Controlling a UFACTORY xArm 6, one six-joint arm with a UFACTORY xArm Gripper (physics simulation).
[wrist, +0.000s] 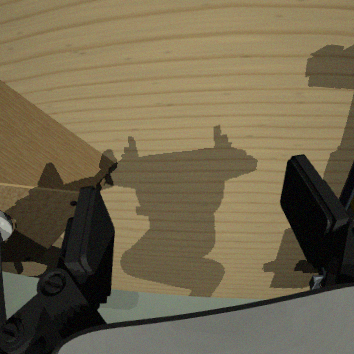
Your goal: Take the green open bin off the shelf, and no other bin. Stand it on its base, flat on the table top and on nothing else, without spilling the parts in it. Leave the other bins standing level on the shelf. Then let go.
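Frame: origin at the arm's base, x ahead, y left, z up, level; centimetres.
Seen in the pictures: gripper, between the fingertips: (195, 193).
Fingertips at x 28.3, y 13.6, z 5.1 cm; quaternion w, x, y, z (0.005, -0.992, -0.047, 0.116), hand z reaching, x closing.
A point is followed by its place in that frame.
My gripper (195, 193) @[x 28.3, y 13.6, z 5.1 cm] is open, its two black fingers wide apart above the light wooden table top (180, 80) @[x 25.2, y 11.6, z -14.1 cm], with nothing between them. The gripper's shadow lies on the wood between and beyond the fingers. The green open bin, the other bins and the shelf's boards cannot be made out in the wrist view. A thin sliver of yellow and blue shows at the right edge, behind the right finger, too small to identify.
A brown wooden piece (35, 135) @[x 8.3, y 6.6, z -9.8 cm] with a straight edge reaches in from the left, close to the left finger. A small shiny metal part (5, 226) @[x 5.2, y -1.4, z -1.9 cm] shows at the left edge. A pale green surface (170, 306) lies beyond the table's edge at the bottom. More dark shadows fall at the right.
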